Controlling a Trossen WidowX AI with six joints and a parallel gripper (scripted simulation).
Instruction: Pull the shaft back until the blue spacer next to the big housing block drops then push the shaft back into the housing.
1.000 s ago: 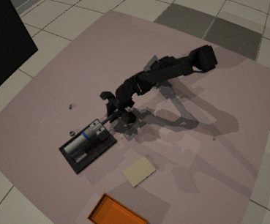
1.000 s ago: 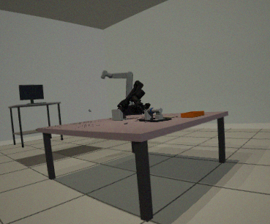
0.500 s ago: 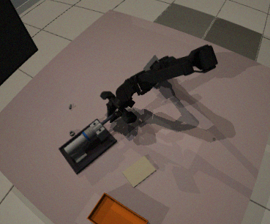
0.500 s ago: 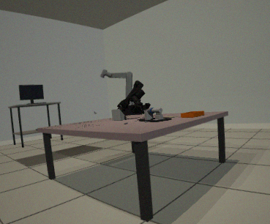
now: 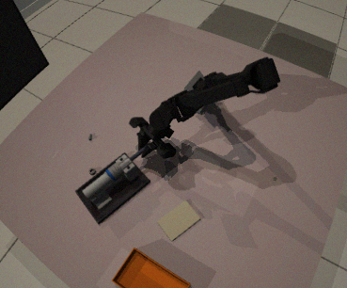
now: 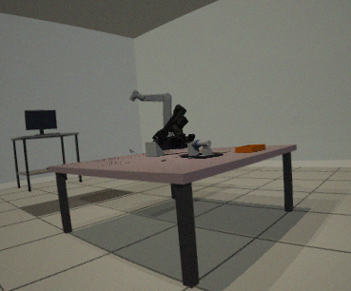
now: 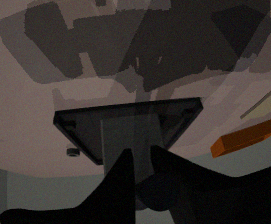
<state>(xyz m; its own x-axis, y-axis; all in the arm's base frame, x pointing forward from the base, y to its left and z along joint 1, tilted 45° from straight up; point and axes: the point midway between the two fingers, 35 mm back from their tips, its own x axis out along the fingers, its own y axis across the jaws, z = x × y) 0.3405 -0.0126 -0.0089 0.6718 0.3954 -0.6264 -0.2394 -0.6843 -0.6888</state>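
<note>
Right now my gripper tip is 40 mm short of the dark shaft, 10 mm to the left of it and 20 mm below it. From my gripper tip the other things lie so: cream card (100 mm ahead, 220 mm to the left, 50 mm below); blue spacer (120 mm ahead, 30 mm to the right, 20 mm above); tiny dark part (30 mm ahead, 250 mm to the right, 50 mm below).
</note>
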